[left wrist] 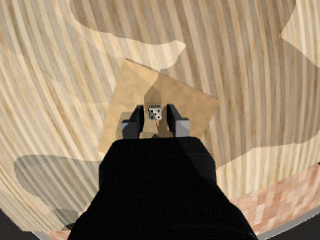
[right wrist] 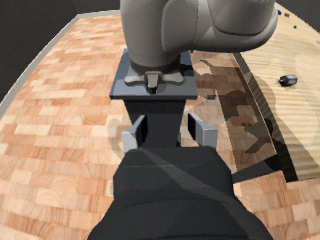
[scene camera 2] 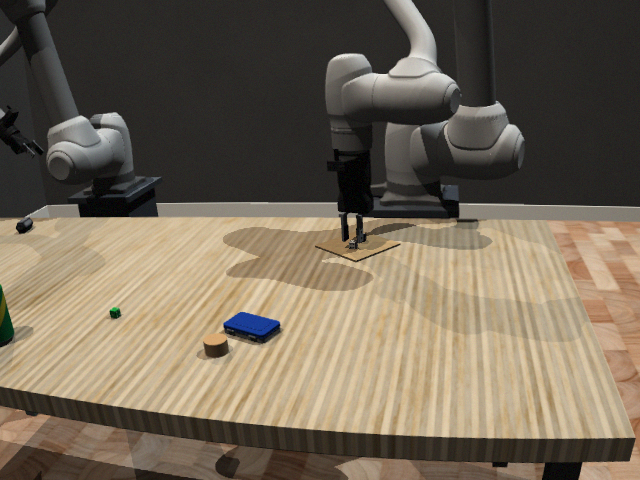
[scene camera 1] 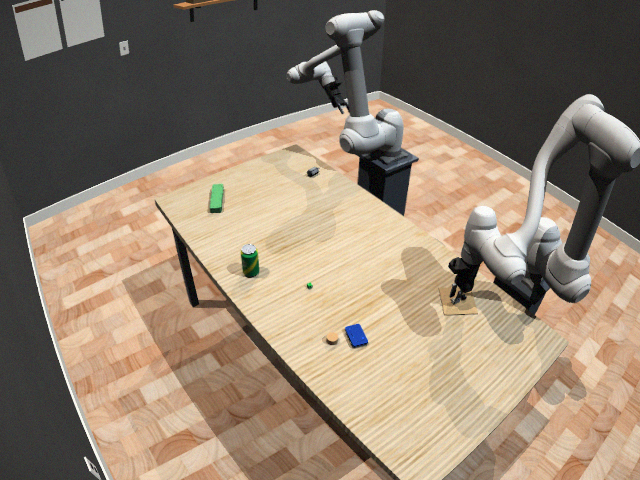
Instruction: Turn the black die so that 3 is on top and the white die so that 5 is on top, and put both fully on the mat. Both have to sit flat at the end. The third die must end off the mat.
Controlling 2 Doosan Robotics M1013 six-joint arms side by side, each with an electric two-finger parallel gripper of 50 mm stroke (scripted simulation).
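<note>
The left gripper appears in the pictures together with the right gripper, a blue case and a tan mat, and the left wrist view shows the left gripper as well.
</note>
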